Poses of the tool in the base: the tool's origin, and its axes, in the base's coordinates. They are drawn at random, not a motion.
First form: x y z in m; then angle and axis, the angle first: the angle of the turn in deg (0 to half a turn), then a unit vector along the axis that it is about.
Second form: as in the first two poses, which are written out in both.
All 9 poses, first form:
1: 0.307 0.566 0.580 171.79 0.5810 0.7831 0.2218
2: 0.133 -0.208 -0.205 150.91 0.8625 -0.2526 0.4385
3: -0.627 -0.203 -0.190 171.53 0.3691 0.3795 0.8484
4: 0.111 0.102 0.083 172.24 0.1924 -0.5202 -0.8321
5: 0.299 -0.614 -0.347 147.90 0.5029 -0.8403 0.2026
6: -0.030 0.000 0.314 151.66 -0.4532 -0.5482 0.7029
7: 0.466 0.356 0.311 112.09 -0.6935 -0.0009 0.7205
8: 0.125 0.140 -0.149 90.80 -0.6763 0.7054 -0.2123
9: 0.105 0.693 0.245 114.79 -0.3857 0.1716 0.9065
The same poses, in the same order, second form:
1: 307 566 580 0.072 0.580 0.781 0.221
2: 133 -208 -205 0.251 0.835 -0.245 0.424
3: -627 -203 -190 0.074 0.368 0.378 0.846
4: 111 102 83 0.068 0.192 -0.519 -0.830
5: 299 -614 -347 0.276 0.483 -0.808 0.195
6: -30 0 314 0.245 -0.439 -0.532 0.682
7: 466 356 311 0.559 -0.575 -0.001 0.598
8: 125 140 -149 0.702 -0.482 0.502 -0.151
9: 105 693 245 0.539 -0.325 0.145 0.764
